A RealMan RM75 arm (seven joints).
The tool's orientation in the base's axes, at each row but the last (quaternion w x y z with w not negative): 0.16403 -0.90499 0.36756 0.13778; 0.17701 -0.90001 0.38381 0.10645; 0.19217 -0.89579 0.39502 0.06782; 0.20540 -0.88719 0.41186 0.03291; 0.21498 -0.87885 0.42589 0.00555
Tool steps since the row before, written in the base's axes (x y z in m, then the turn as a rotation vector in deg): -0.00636 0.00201 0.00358 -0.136 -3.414 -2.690; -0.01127 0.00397 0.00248 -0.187 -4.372 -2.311; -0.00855 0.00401 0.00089 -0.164 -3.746 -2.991; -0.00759 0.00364 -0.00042 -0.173 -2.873 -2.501; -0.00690 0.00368 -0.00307 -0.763 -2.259 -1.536
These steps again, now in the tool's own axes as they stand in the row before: -0.00697 0.00246 -0.00163 3.018 2.931 1.101; -0.01110 0.00507 -0.00005 3.485 3.494 0.374; -0.00878 0.00355 0.00052 3.260 3.290 1.247; -0.00751 0.00369 0.00097 2.516 2.628 1.140; -0.00655 0.00432 0.00300 1.496 2.377 0.397
